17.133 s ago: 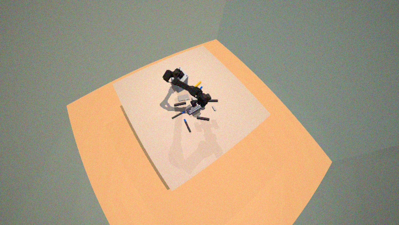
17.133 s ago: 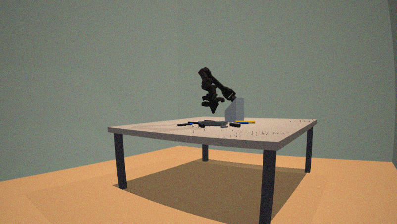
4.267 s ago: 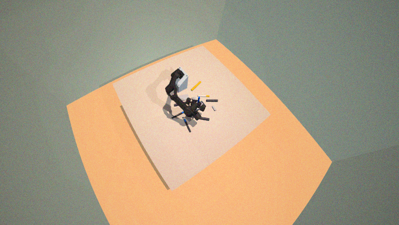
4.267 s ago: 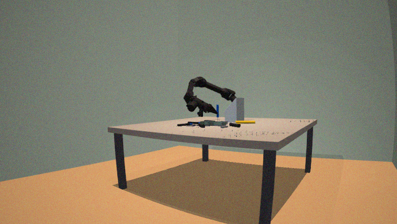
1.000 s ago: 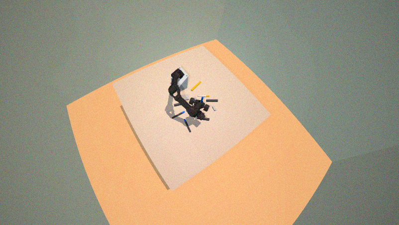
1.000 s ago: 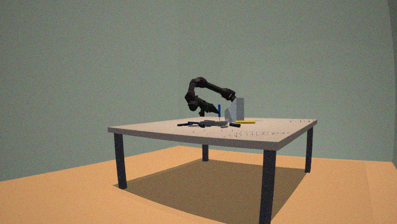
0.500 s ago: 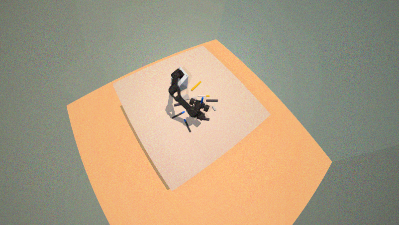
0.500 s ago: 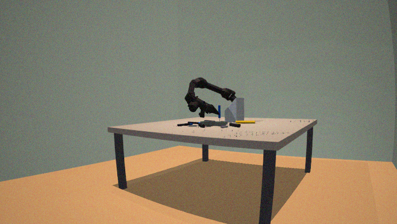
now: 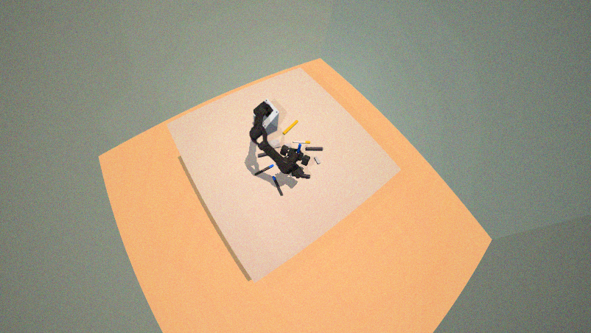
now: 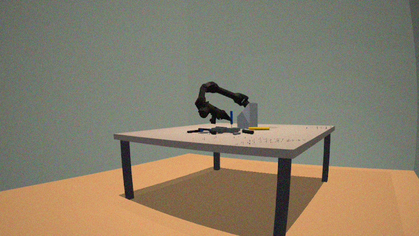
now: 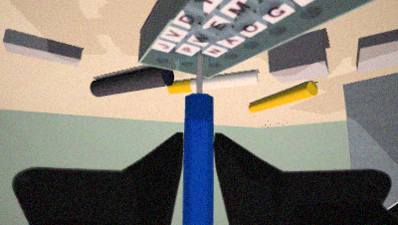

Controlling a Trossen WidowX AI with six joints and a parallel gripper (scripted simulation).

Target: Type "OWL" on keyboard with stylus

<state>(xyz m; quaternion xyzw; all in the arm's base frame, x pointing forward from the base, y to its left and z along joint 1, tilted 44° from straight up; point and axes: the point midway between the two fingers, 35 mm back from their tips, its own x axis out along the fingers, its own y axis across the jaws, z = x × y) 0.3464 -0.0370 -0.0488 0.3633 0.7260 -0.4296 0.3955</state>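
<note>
The grey block lies 9 cm behind my gripper tip, 2 cm to the right of it and 7 cm below it. Round my gripper tip: yellow-tipped marker (7 cm behind, 11 cm to the left, 7 cm below); yellow cylinder (23 cm behind, 10 cm to the left, 7 cm below); blue stylus (1 cm below).
</note>
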